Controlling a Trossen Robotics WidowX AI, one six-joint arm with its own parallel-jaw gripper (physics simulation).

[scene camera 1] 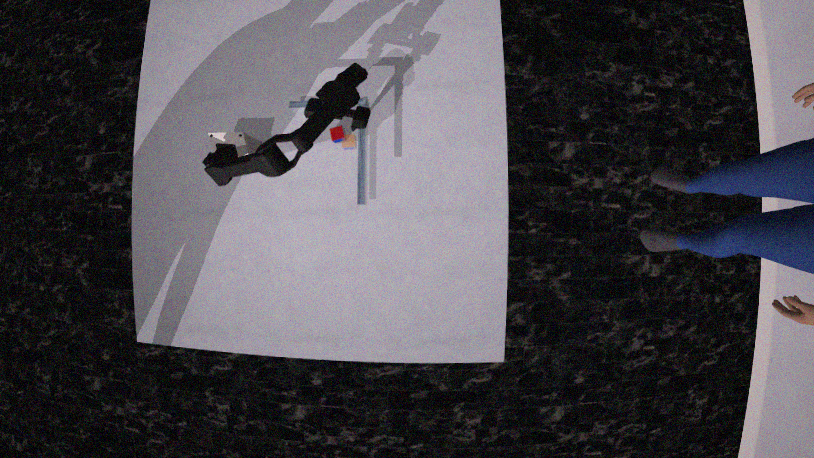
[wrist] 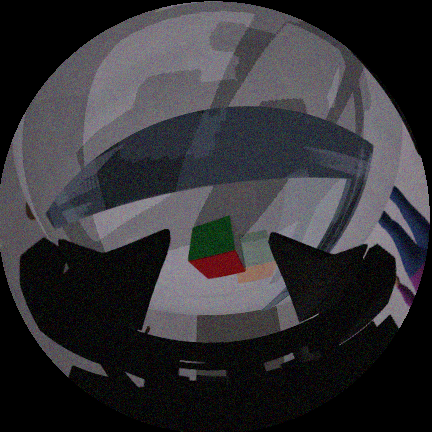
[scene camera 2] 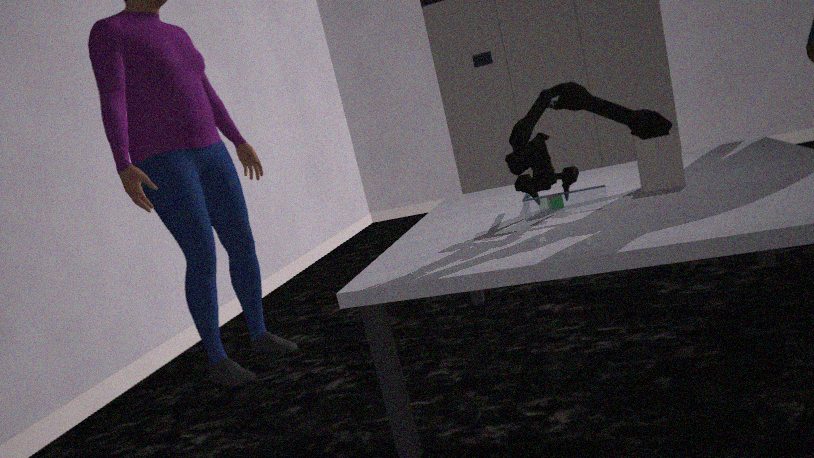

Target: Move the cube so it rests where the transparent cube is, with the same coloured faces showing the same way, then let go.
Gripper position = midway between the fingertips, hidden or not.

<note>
My gripper [scene camera 2: 553, 202] is open and touches a thin L-shaped frame [scene camera 2: 593, 197]. The table carries a cube [wrist: 214, 249].
My gripper also shows in the wrist view [wrist: 221, 236]. The thin L-shaped frame is seen too in the wrist view [wrist: 326, 165].
</note>
